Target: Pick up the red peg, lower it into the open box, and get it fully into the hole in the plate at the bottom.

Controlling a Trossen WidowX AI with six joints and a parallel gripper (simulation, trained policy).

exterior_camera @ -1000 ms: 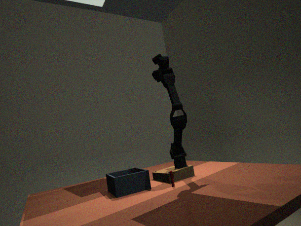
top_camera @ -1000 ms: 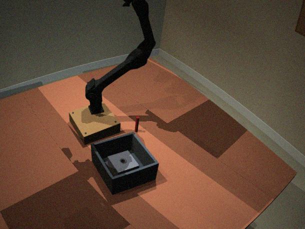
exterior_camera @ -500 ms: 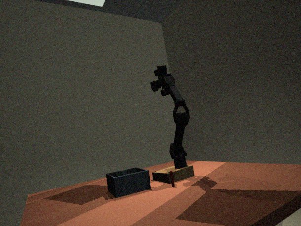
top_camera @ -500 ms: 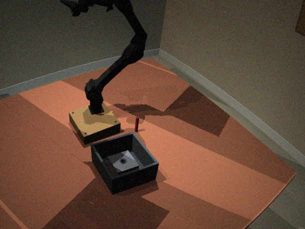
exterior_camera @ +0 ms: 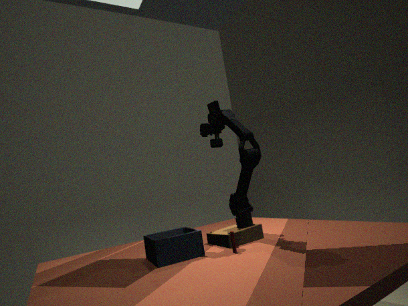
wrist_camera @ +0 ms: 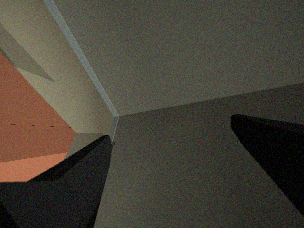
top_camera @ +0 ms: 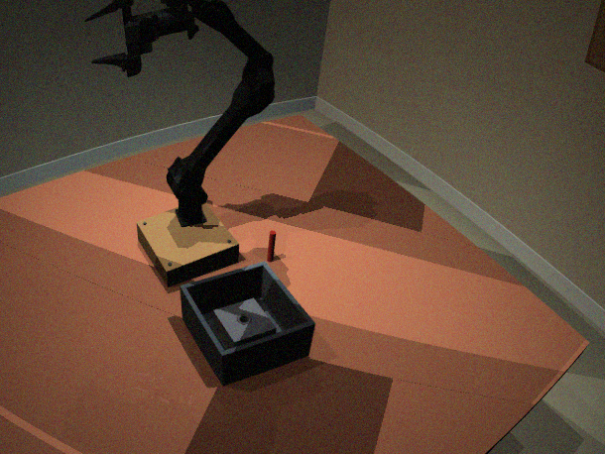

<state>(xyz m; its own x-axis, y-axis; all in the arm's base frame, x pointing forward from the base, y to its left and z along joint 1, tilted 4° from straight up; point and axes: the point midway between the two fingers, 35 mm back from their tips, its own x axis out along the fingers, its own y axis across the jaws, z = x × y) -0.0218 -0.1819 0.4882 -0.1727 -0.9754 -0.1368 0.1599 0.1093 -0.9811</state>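
Now: the red peg 49 cm below my gripper tip, 39 cm to the left of it and 14 cm ahead of it. Also, from my gripper tip: grey plate (49 cm below, 35 cm ahead, 24 cm to the left); then dark box (51 cm below, 35 cm ahead, 24 cm to the left).
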